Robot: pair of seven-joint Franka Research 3 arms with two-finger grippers.
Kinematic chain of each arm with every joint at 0, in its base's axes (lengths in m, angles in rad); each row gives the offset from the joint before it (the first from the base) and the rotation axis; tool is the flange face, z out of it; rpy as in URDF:
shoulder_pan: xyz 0 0 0.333 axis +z
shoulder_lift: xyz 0 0 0 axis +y
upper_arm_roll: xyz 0 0 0.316 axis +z
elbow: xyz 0.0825 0 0 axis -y
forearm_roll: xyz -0.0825 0 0.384 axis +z
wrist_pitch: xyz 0 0 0 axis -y
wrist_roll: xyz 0.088 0 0 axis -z
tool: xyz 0 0 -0.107 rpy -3.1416 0 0
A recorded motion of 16 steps. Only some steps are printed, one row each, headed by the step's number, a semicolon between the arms.
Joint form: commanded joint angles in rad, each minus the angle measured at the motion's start. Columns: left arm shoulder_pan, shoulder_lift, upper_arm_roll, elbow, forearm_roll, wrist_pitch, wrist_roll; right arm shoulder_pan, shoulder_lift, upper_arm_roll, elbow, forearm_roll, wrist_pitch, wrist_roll.
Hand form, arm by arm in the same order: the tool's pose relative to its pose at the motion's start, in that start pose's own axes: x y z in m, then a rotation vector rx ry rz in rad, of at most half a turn. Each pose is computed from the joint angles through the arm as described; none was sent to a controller.
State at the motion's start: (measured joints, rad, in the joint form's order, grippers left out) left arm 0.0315 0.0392 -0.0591 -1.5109 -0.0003 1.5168 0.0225; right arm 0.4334 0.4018 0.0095 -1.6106 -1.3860 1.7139 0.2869
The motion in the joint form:
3: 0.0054 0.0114 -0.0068 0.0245 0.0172 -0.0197 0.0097; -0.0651 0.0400 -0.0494 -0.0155 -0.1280 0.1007 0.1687
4: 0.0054 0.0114 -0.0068 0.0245 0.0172 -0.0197 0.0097; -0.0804 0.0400 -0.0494 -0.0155 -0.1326 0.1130 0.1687
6: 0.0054 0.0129 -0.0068 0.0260 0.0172 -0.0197 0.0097; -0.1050 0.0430 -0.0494 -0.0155 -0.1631 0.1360 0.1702
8: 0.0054 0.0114 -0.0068 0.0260 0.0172 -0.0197 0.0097; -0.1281 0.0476 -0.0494 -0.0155 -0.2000 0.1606 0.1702
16: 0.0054 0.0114 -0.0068 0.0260 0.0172 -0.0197 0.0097; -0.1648 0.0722 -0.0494 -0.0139 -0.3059 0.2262 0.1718
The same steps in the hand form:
3: 0.0015 -0.0015 -0.0034 0.0160 -0.0070 0.0099; 0.0000 -0.0102 0.0673 -0.0854 0.0195 0.1083
4: 0.0015 -0.0015 -0.0034 0.0160 -0.0070 0.0099; -0.0020 -0.0085 0.0760 -0.0835 0.0175 0.1095
6: 0.0019 -0.0016 -0.0033 0.0159 -0.0070 0.0099; -0.0039 -0.0062 0.0901 -0.0992 0.0253 0.1032
8: 0.0015 -0.0015 -0.0041 0.0160 -0.0055 0.0099; -0.0052 -0.0049 0.1032 -0.1192 0.0379 0.0906
16: 0.0015 -0.0015 -0.0041 0.0160 -0.0055 0.0099; -0.0013 -0.0125 0.1239 -0.1749 0.0972 0.0358

